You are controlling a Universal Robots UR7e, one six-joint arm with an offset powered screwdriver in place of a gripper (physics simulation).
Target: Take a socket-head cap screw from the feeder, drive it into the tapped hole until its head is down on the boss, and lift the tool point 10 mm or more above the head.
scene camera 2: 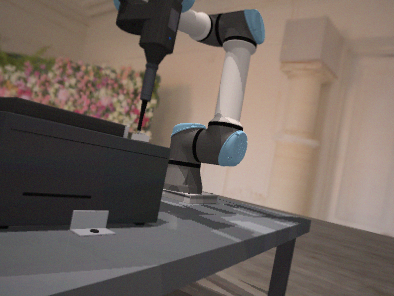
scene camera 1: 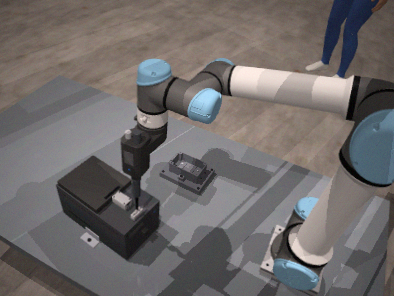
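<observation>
The black screw feeder [scene camera 1: 92,181] [scene camera 2: 60,170] stands on the table. A small light pickup block [scene camera 1: 136,214] [scene camera 2: 142,136] sits on its top. My screwdriver's tool point [scene camera 1: 137,208] [scene camera 2: 139,130] is at this block, with the thin dark bit pointing down and its tip at or just above the block. The tip is too small to show whether a screw is on it. The open grey housing [scene camera 1: 188,167] stands on a dark base plate [scene camera 1: 196,187] behind the feeder in scene camera 1. The tapped hole and its boss cannot be made out. The housing does not show in scene camera 2.
A white block [scene camera 1: 121,199] stands on the feeder beside the bit. A light bracket [scene camera 1: 90,238] [scene camera 2: 93,222] is at the feeder's foot. My arm's base plate [scene camera 1: 267,265] [scene camera 2: 207,198] is on the table [scene camera 1: 40,125] [scene camera 2: 150,255]. A person's legs [scene camera 1: 340,35] show beyond the table.
</observation>
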